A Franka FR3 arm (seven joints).
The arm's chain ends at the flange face. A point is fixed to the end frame.
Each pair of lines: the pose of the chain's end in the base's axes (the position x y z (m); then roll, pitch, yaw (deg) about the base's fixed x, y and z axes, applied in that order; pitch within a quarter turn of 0, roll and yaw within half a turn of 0), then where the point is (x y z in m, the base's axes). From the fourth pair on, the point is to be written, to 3 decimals.
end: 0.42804 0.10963 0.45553 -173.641 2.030 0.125
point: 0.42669 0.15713 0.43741
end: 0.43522 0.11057 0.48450 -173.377 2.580 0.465
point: 0.43343 0.15814 0.46661
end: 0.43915 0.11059 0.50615 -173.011 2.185 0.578
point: 0.43740 0.15827 0.48856
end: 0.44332 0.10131 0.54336 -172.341 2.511 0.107
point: 0.442 0.149 0.526
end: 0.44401 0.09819 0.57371 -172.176 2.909 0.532
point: 0.442 0.146 0.557
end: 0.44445 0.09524 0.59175 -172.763 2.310 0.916
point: 0.442 0.143 0.574
